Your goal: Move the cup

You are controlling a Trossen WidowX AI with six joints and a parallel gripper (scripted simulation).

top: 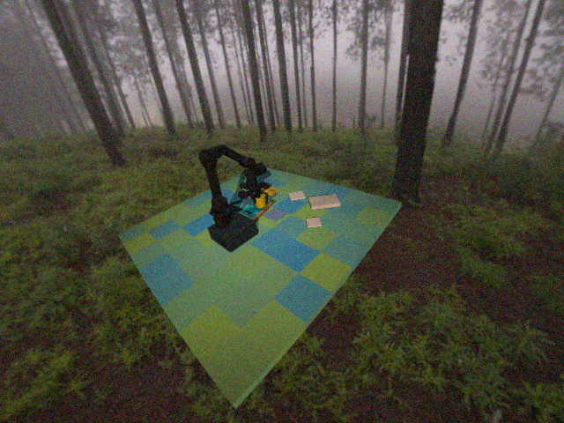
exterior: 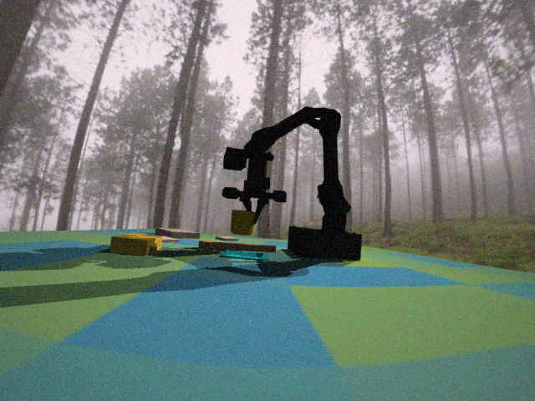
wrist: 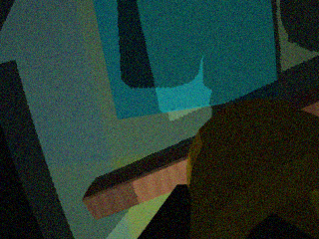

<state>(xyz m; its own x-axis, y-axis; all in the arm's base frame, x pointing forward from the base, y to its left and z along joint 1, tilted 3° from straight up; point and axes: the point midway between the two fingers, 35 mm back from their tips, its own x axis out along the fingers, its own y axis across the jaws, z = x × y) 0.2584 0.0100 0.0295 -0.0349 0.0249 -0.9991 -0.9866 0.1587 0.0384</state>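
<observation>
My gripper tip is 90 mm above the teal pad, 70 mm to the right of it and 10 mm short of it. From my gripper tip the other things lie so: brown wooden bar (80 mm below, 30 mm ahead, 10 mm to the right); yellow cup (20 mm ahead, 10 mm to the right).
</observation>
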